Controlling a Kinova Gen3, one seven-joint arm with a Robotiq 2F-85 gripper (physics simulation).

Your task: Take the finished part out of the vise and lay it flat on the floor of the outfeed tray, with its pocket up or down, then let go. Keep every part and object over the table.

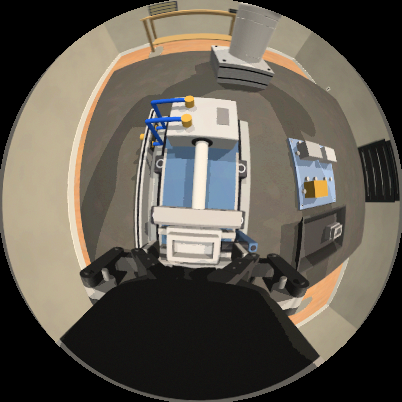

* my gripper: 195,250
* light blue plate: 302,168
